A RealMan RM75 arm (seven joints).
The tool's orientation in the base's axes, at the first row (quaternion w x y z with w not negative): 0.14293 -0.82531 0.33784 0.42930
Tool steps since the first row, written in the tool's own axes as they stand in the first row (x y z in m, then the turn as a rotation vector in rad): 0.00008 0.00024 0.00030 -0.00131 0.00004 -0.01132; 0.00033 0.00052 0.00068 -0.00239 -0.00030 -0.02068; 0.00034 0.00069 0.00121 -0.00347 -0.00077 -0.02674; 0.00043 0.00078 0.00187 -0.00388 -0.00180 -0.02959; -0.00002 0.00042 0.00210 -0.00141 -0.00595 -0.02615; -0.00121 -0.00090 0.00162 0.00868 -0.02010 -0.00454; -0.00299 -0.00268 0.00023 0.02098 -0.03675 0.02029; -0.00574 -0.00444 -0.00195 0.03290 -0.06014 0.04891
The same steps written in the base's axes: -0.00031 -0.00005 -0.00023 0.00637 -0.00541 0.00774; -0.00064 -0.00017 -0.00064 0.01190 -0.00962 0.01412; -0.00107 -0.00002 -0.00095 0.01549 -0.01199 0.01854; -0.00150 0.00023 -0.00141 0.01777 -0.01256 0.02050; -0.00158 0.00081 -0.00120 0.01948 -0.00879 0.01626; -0.00087 0.00204 -0.00003 0.01995 0.00853 -0.00540; 0.00048 0.00338 0.00213 0.02104 0.02841 -0.03086; 0.00190 0.00472 0.00553 0.02425 0.05537 -0.05863
